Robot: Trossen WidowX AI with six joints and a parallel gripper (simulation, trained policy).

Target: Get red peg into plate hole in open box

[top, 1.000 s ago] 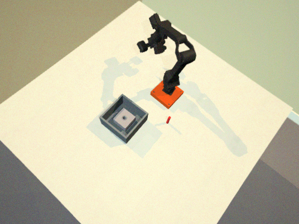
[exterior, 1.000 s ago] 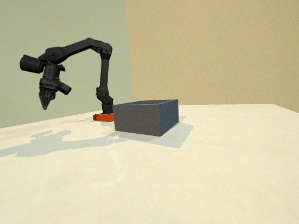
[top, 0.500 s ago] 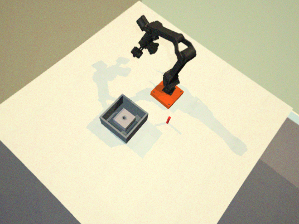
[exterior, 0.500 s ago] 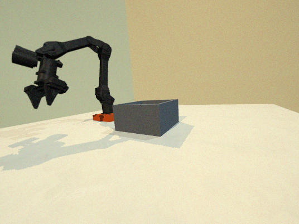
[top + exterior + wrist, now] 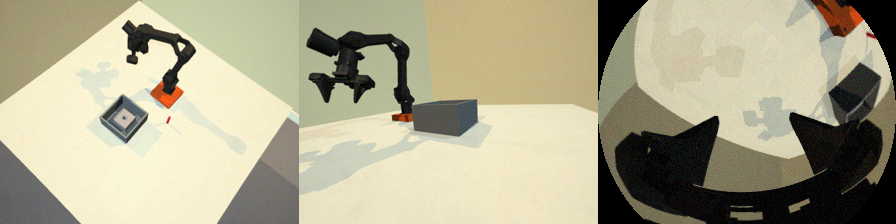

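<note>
Right now my gripper tip is 40 cm to the right of the red peg, 19 cm short of it and 9 cm above it. Round my gripper tip: light plate: 32 cm ahead, 19 cm to the left, 8 cm below; then grey box: 32 cm ahead, 19 cm to the left, 10 cm below.
</note>
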